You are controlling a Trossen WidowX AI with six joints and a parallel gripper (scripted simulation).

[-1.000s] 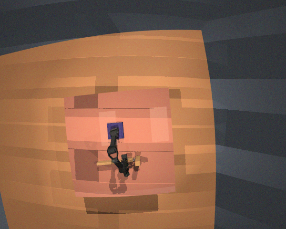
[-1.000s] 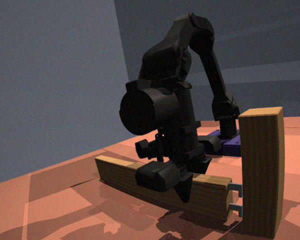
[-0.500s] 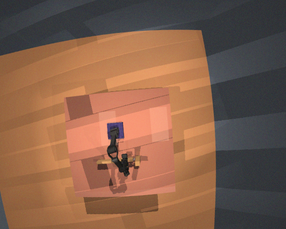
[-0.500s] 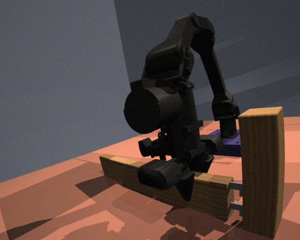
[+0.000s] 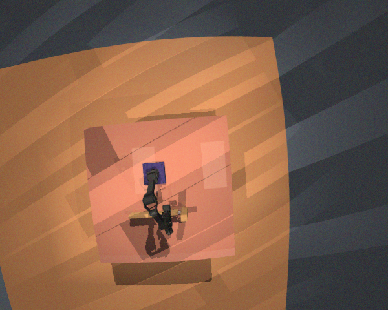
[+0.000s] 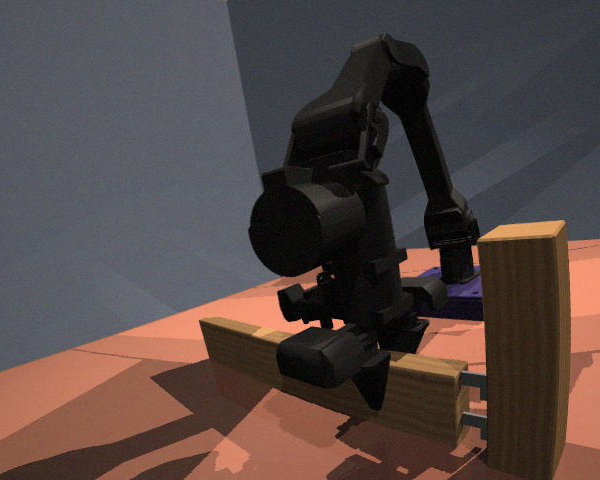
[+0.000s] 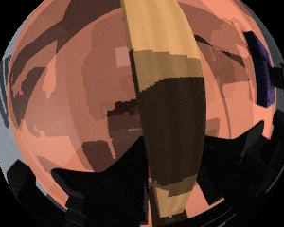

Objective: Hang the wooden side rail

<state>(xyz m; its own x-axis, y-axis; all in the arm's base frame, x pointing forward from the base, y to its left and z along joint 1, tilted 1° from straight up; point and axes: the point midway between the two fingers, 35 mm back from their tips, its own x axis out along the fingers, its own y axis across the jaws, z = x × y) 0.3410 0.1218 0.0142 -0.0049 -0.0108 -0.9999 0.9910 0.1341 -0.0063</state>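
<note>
Right now the headboard post is 13 cm to the left of my gripper tip, 7 cm above it and 2 cm behind it.
</note>
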